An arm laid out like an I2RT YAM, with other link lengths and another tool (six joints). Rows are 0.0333 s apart.
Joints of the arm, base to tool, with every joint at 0 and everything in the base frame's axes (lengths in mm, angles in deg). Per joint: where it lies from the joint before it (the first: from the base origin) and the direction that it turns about. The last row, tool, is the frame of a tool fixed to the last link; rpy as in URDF.
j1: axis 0 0 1 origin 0 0 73.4
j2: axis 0 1 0 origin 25.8 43.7 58.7
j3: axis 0 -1 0 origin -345.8 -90.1 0
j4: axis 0 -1 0 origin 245 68.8 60
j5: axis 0 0 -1 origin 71 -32.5 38.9
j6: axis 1 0 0 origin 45.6 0 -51.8
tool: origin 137 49 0 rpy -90.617 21.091 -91.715
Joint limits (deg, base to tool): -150..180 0..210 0..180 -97..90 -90..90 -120..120
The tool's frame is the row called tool.
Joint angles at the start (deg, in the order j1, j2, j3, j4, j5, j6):
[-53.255, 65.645, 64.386, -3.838, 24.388, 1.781]
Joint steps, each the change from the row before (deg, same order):
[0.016, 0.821, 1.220, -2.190, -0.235, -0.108]
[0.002, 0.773, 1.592, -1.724, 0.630, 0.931]
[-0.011, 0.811, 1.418, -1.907, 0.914, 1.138]
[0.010, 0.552, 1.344, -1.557, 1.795, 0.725]
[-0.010, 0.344, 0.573, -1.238, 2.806, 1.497]
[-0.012, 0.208, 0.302, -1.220, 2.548, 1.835]
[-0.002, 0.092, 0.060, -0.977, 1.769, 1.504]
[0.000, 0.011, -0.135, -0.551, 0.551, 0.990]
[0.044, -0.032, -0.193, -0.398, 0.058, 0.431]
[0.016, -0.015, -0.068, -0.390, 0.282, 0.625]
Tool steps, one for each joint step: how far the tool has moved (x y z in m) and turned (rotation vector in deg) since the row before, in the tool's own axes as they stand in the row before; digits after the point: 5 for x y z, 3 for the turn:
[-0.00055, 0.00460, 0.00276, -1.577, 0.402, -0.890]
[-0.00014, -0.00264, 0.00289, -0.524, 0.902, 0.541]
[0.00152, -0.00081, 0.00351, -0.708, 1.327, 0.565]
[0.00372, -0.00407, 0.00270, 0.131, 1.906, 0.385]
[0.00822, -0.00264, 0.00346, 0.427, 2.916, 1.023]
[0.00818, -0.00159, 0.00285, 0.318, 2.711, 1.256]
[0.00631, -0.00016, 0.00193, 0.120, 1.954, 0.948]
[0.00285, 0.00146, 0.00077, -0.224, 0.766, 0.585]
[0.00136, 0.00242, 0.00007, -0.378, 0.249, 0.090]
[0.00162, 0.00092, 0.00024, -0.172, 0.417, 0.361]

